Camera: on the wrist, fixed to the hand. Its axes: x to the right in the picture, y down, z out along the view.
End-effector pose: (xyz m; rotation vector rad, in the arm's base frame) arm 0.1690 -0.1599 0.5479 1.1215 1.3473 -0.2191
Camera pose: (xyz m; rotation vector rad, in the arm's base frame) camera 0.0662 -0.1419 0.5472 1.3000 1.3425 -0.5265
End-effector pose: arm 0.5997 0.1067 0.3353 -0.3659 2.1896 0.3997
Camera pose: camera 0.5803 0.0192 0.3887 -0.2752 2.1312 0.0286
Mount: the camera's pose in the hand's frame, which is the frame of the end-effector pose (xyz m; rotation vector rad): -0.0207 -0.0633 -0.0803 0.3030 -0.0552 -0.0847
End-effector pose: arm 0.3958 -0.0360 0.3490 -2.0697 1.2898 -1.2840
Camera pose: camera 0.3560 0.0246 0.4240 -1.9458 0.9271 -1.3542
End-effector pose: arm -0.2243 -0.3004 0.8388 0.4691 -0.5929 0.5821
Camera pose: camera -0.1682 -0.3099 0.7514 0.7942 -0.5363 0.5819
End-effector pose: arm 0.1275 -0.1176 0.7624 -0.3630 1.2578 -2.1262
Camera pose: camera 0.0770 -0.0276 0.7779 -0.3448 0.8846 -2.3188
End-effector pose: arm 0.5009 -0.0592 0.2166 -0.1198 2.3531 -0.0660
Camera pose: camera 0.4629 -0.1190 0.2932 -0.0713 2.2533 -0.4523
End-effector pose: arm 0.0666 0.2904 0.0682 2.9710 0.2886 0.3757
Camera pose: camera 0.0153 0.3563 0.1307 -2.9463 -0.4590 -0.2361
